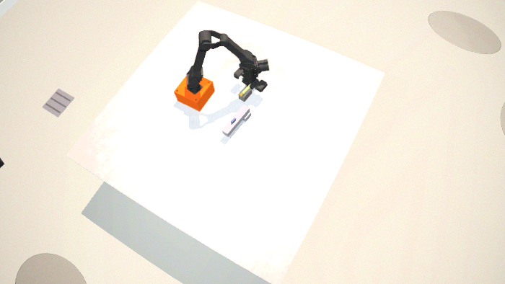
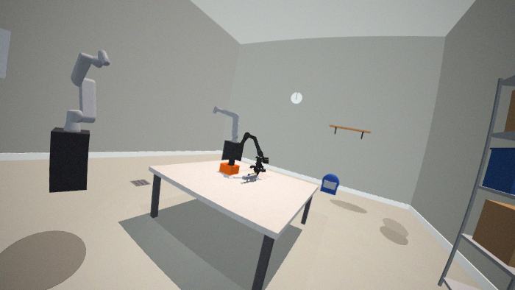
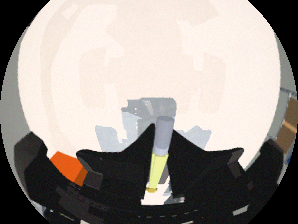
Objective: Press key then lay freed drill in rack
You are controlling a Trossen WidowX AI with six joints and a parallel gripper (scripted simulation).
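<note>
The grey-brown block is 5 cm to the right of my gripper tip and 1 cm above it. Also, from my gripper tip: pale grey fixture (9 cm ahead, 21 cm to the right, 3 cm above); dark blue drill (9 cm ahead, 24 cm to the right, 4 cm above).
</note>
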